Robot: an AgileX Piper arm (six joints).
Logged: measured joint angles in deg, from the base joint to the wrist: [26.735, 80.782, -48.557, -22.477, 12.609, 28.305]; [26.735, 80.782, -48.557, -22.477, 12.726, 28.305]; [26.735, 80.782, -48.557, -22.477, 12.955, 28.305]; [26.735, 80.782, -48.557, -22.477, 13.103, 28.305]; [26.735, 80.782, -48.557, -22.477, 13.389, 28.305]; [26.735, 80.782, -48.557, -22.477, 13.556, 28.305]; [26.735, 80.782, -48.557, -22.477, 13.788, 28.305]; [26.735, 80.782, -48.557, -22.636, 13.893, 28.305]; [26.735, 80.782, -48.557, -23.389, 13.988, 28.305]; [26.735, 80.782, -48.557, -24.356, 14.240, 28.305]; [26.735, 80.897, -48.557, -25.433, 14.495, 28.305]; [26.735, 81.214, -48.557, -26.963, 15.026, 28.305]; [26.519, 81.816, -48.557, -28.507, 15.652, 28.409]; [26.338, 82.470, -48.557, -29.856, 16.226, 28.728]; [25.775, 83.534, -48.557, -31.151, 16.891, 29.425]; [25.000, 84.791, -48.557, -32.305, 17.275, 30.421]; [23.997, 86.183, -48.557, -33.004, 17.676, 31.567]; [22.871, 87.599, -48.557, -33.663, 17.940, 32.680]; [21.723, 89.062, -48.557, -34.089, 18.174, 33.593]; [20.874, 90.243, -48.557, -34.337, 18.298, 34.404]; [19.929, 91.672, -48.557, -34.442, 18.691, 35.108]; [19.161, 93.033, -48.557, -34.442, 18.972, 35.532]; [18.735, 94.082, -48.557, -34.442, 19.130, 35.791]
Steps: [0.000, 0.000, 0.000, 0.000, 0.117, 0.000]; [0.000, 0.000, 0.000, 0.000, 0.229, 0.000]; [0.000, 0.000, 0.000, 0.000, 0.148, 0.000]; [0.000, 0.000, 0.000, 0.000, 0.286, 0.000]; [0.000, 0.000, 0.000, 0.000, 0.167, 0.000]; [0.000, 0.000, 0.000, 0.000, 0.232, 0.000]; [0.000, 0.000, 0.000, -0.159, 0.105, 0.000]; [0.000, 0.000, 0.000, -0.753, 0.095, 0.000]; [0.000, 0.000, 0.000, -0.967, 0.252, 0.000]; [0.000, 0.115, 0.000, -1.077, 0.255, 0.000]; [0.000, 0.317, 0.000, -1.530, 0.531, 0.000]; [-0.216, 0.602, 0.000, -1.544, 0.626, 0.104]; [-0.181, 0.654, 0.000, -1.349, 0.574, 0.319]; [-0.563, 1.064, 0.000, -1.295, 0.665, 0.697]; [-0.775, 1.257, 0.000, -1.154, 0.384, 0.996]; [-1.003, 1.392, 0.000, -0.699, 0.401, 1.146]; [-1.126, 1.416, 0.000, -0.659, 0.264, 1.113]; [-1.148, 1.463, 0.000, -0.426, 0.234, 0.913]; [-0.849, 1.181, 0.000, -0.248, 0.124, 0.811]; [-0.945, 1.429, 0.000, -0.105, 0.393, 0.704]; [-0.768, 1.361, 0.000, 0.000, 0.281, 0.424]; [-0.426, 1.049, 0.000, 0.000, 0.158, 0.259]
